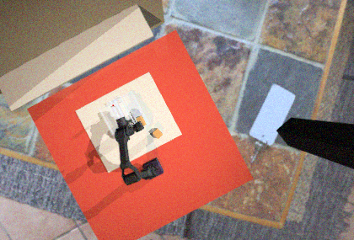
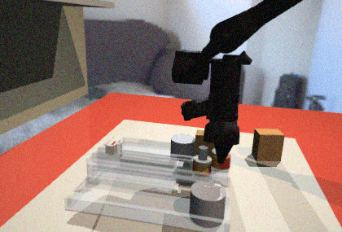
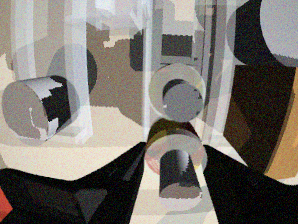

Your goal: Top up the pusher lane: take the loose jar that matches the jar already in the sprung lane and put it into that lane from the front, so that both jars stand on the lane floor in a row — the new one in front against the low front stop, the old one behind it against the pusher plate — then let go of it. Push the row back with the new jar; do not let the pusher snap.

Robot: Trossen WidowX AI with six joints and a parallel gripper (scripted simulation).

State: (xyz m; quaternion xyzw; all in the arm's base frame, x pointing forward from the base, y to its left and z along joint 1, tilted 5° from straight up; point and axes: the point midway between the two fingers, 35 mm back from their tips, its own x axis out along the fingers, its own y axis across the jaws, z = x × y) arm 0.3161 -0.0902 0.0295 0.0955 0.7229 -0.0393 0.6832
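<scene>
The clear sprung lane is 150 mm ahead of my gripper tip and 30 mm below it. Also, from my gripper tip: pusher plate 150 mm ahead; brown box 140 mm behind, 120 mm to the right, 20 mm below.
</scene>
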